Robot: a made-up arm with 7 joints. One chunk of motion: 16 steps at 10 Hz.
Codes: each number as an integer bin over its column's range. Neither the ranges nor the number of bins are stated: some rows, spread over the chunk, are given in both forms.
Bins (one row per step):
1: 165 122 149 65 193 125
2: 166 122 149 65 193 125
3: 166 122 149 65 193 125
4: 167 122 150 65 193 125
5: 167 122 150 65 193 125
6: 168 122 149 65 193 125
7: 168 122 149 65 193 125
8: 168 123 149 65 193 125
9: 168 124 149 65 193 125
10: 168 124 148 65 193 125
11: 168 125 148 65 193 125
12: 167 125 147 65 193 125
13: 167 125 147 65 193 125
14: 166 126 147 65 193 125
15: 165 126 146 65 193 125
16: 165 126 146 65 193 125
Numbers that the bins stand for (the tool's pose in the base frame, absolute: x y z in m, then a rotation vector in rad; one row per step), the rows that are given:
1: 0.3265 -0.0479 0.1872 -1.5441 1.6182 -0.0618
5: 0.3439 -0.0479 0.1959 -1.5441 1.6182 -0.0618
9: 0.3526 -0.0305 0.1872 -1.5441 1.6182 -0.0618
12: 0.3439 -0.0218 0.1698 -1.5441 1.6182 -0.0618
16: 0.3265 -0.0131 0.1611 -1.5441 1.6182 -0.0618
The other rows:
2: 0.3352 -0.0479 0.1872 -1.5441 1.6182 -0.0618
3: 0.3352 -0.0479 0.1872 -1.5441 1.6182 -0.0618
4: 0.3439 -0.0479 0.1959 -1.5441 1.6182 -0.0618
6: 0.3526 -0.0479 0.1872 -1.5441 1.6182 -0.0618
7: 0.3526 -0.0479 0.1872 -1.5441 1.6182 -0.0618
8: 0.3526 -0.0392 0.1872 -1.5441 1.6182 -0.0618
10: 0.3526 -0.0305 0.1785 -1.5441 1.6182 -0.0618
11: 0.3526 -0.0218 0.1785 -1.5441 1.6182 -0.0618
13: 0.3439 -0.0218 0.1698 -1.5441 1.6182 -0.0618
14: 0.3352 -0.0131 0.1698 -1.5441 1.6182 -0.0618
15: 0.3265 -0.0131 0.1611 -1.5441 1.6182 -0.0618

